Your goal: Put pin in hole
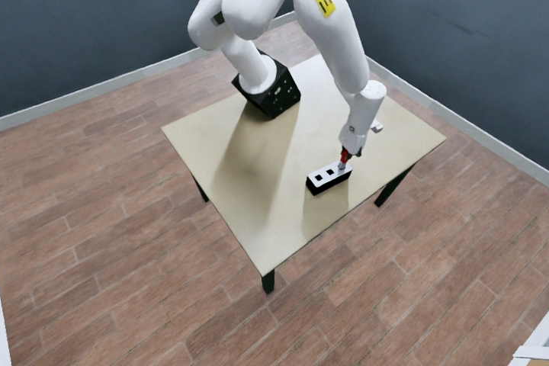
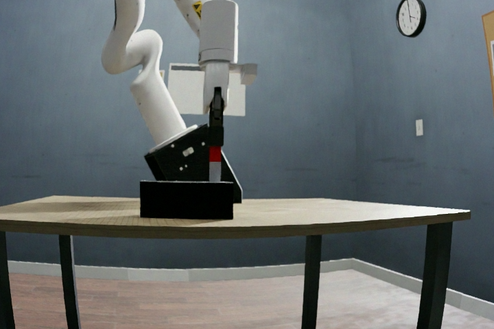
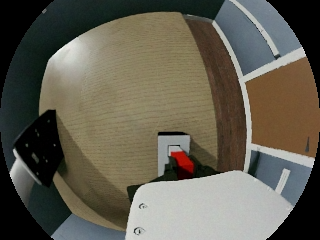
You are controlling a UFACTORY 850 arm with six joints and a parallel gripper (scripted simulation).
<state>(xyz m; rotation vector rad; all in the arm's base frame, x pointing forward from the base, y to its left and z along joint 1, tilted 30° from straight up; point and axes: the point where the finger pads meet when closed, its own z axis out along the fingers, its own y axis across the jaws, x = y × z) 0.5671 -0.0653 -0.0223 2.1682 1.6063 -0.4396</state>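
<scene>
Now: hand 20 mm above the pin. From my hand the other things lie so: black block (20 mm behind, 60 mm to the right, 130 mm below).
</scene>
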